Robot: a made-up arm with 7 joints.
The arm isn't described. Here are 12 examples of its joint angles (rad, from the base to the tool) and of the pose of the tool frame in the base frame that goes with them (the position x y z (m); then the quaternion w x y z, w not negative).
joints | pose
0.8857 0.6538 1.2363 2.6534 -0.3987 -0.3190 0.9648 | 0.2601 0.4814 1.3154 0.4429 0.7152 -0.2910 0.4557
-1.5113 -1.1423 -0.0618 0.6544 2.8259 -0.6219 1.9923 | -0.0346 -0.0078 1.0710 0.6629 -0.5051 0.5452 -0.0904
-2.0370 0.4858 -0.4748 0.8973 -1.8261 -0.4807 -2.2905 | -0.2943 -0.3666 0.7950 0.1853 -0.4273 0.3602 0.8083
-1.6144 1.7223 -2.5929 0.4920 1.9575 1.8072 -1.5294 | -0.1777 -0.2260 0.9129 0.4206 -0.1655 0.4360 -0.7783
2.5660 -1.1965 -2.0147 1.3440 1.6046 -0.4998 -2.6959 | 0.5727 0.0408 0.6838 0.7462 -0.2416 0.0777 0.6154
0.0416 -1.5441 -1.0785 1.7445 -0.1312 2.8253 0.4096 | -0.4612 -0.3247 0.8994 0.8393 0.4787 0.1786 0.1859
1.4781 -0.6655 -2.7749 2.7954 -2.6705 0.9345 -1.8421 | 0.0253 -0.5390 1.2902 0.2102 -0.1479 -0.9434 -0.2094
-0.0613 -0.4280 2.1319 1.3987 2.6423 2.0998 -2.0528 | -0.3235 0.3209 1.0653 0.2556 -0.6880 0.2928 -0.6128
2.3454 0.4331 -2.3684 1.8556 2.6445 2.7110 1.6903 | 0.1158 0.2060 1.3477 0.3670 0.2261 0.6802 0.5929
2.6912 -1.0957 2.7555 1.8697 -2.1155 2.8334 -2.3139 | 0.5134 -0.3947 0.7674 0.0968 -0.5408 -0.8048 -0.2244
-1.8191 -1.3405 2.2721 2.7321 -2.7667 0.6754 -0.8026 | 0.2828 0.6903 0.8232 0.5242 0.7244 -0.0574 0.4440
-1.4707 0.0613 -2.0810 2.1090 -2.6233 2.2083 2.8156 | -0.2217 0.0453 1.3984 0.5555 0.7607 -0.3206 -0.1004
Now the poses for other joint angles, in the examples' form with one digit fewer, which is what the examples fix.
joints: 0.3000 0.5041 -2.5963 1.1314 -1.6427 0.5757 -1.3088
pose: -0.010 -0.268 1.194 0.164 0.064 0.934 0.310
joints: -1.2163 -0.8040 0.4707 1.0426 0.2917 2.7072 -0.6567
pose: 0.148 0.024 1.167 0.647 0.288 0.599 0.373
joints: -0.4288 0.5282 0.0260 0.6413 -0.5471 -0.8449 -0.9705
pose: 0.446 -0.187 0.754 0.635 -0.588 0.001 0.501
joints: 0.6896 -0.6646 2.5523 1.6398 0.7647 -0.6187 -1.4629
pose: -0.537 -0.160 0.988 0.175 -0.116 0.763 -0.611
